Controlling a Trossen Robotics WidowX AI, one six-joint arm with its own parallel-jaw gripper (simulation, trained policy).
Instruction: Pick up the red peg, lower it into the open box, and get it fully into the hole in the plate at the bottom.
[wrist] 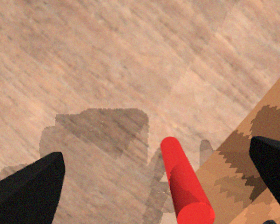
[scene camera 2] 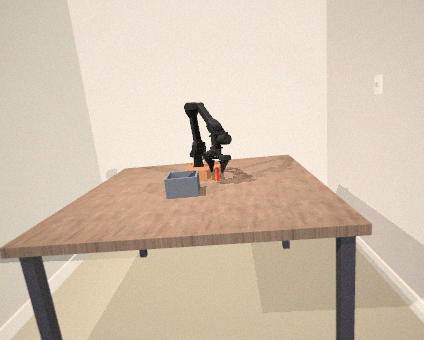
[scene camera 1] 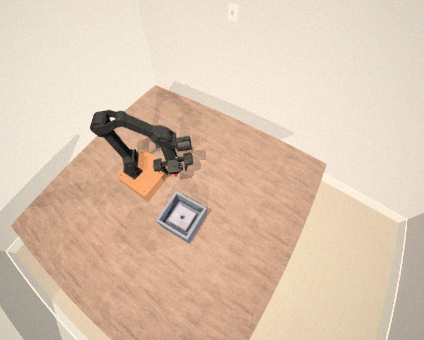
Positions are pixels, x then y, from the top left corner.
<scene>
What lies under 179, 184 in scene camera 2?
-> A grey box.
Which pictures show the grey box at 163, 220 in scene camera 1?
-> Scene camera 2 and scene camera 1 only.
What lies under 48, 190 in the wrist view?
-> My gripper.
</scene>
